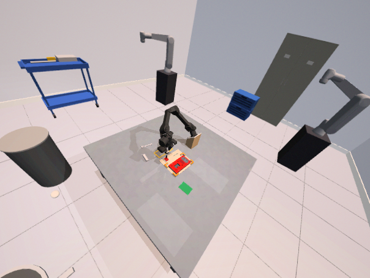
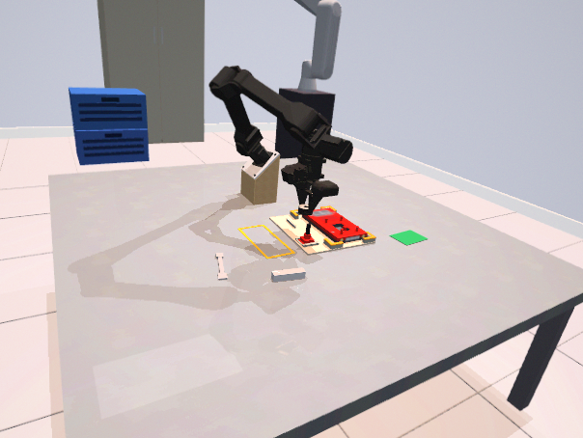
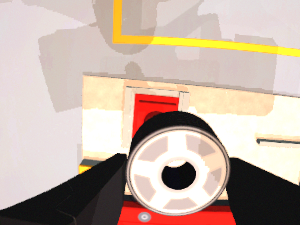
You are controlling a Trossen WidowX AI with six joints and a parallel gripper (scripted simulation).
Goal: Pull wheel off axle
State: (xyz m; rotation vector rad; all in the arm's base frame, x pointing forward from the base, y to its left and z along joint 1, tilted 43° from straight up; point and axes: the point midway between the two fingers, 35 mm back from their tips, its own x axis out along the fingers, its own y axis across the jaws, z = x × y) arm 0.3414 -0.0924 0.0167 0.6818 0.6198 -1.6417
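My gripper tip is 70 mm above the black axle, 10 mm to the right of it and 10 mm short of it. The rest, counted from my gripper tip: green square: 320 mm to the left, 120 mm ahead, 100 mm below; wheel: right at my gripper tip.
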